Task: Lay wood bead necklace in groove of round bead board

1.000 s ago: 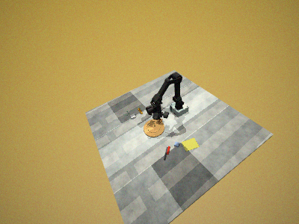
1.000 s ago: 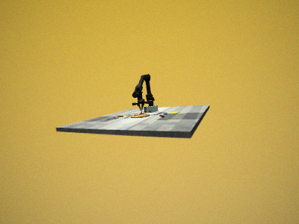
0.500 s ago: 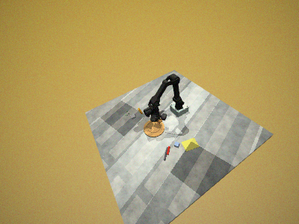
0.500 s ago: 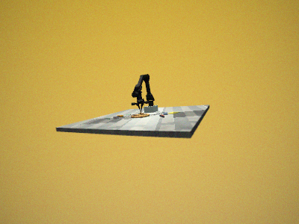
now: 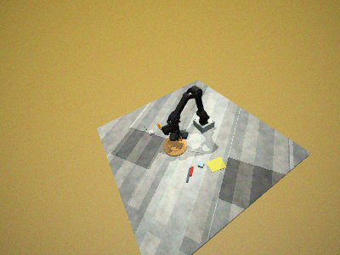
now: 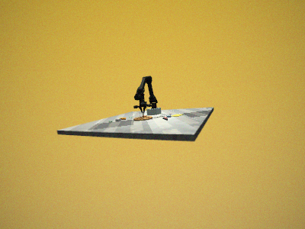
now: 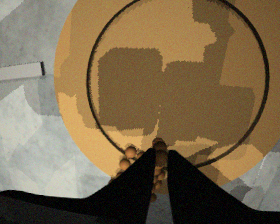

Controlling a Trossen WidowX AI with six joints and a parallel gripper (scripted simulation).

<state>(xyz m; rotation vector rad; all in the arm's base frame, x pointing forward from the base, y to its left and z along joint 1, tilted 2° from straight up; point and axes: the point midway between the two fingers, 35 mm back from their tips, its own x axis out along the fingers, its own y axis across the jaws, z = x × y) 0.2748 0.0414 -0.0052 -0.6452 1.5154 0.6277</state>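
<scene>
The round bead board is 40 mm below my gripper tip, 30 mm ahead of it and 20 mm to the left of it. From my gripper tip the other things lie so: thin grey stick (150 mm to the left, 90 mm behind, 40 mm below); then small blue block (270 mm to the left, 70 mm behind, 40 mm below); then grey piece (210 mm to the right, 170 mm ahead, 30 mm below).
</scene>
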